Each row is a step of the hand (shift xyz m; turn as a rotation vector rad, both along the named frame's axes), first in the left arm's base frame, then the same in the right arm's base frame.
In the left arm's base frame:
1: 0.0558 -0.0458 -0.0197 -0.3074 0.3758 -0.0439
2: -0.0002 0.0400 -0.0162 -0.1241 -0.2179 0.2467
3: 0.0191 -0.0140 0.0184 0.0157 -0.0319 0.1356
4: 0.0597 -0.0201 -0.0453 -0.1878 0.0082 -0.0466
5: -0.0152 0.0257 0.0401 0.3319 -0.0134 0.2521
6: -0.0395 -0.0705 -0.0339 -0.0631 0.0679 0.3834
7: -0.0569 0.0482 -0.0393 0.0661 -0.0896 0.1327
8: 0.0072 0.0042 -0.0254 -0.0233 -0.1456 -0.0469
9: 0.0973 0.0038 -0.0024 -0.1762 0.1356 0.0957
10: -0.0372 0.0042 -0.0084 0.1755 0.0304 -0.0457
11: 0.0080 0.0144 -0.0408 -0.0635 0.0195 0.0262
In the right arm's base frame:
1: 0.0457 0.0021 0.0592 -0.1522 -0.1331 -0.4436
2: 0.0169 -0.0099 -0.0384 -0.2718 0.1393 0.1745
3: 0.0045 0.0233 0.0184 -0.0565 0.1238 0.0335
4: 0.0670 -0.0160 0.0357 -0.1373 -0.1240 -0.0574
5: -0.0252 0.0318 -0.0292 0.1649 0.3701 0.0987
6: -0.0352 -0.0557 0.0578 -0.2135 0.3203 -0.0862
7: -0.0190 -0.0548 -0.0612 -0.0260 0.1371 0.1026
8: 0.0188 -0.0189 -0.0019 -0.0335 -0.0685 0.1346
9: 0.0852 0.0416 0.0223 -0.1619 0.0220 -0.1786
10: -0.0269 -0.0235 -0.0139 0.1784 0.0409 0.0179
11: 0.0290 -0.0311 -0.0113 -0.0616 -0.0028 -0.0360

